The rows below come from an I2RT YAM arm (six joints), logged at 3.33 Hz.
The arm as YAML. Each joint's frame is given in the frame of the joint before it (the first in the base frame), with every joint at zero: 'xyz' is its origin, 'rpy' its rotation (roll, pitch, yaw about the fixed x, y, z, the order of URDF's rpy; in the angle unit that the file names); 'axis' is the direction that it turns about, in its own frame. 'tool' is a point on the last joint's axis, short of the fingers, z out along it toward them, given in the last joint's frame.
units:
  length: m
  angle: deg
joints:
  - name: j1
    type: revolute
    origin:
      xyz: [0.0, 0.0, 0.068]
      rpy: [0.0, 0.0, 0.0]
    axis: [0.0, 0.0, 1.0]
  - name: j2
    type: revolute
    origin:
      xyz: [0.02, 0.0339, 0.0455]
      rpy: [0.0, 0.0, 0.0]
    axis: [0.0, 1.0, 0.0]
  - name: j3
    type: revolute
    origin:
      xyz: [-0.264, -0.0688, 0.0]
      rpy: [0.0, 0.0, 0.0]
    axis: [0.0, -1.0, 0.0]
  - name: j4
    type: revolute
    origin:
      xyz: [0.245, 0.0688, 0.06]
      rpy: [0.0, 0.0, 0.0]
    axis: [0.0, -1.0, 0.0]
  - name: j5
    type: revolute
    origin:
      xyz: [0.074, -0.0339, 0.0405]
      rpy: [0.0, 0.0, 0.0]
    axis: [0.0, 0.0, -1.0]
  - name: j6
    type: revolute
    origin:
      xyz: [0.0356, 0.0, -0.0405]
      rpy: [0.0, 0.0, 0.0]
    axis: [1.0, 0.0, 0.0]
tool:
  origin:
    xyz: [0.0, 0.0, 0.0]
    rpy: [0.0, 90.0, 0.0]
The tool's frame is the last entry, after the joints.
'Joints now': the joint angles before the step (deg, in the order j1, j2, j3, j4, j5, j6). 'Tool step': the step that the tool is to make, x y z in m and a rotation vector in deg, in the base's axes. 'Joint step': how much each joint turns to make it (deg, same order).
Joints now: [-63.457 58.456 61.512 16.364 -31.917 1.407]
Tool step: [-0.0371 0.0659 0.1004 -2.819 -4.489 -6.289]
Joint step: [0.002 -3.878 23.089 -22.310 6.862 0.260]
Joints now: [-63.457 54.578 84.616 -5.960 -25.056 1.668]
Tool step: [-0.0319 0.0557 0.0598 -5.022 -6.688 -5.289]
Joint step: [0.058 0.185 17.251 -9.258 6.470 0.850]
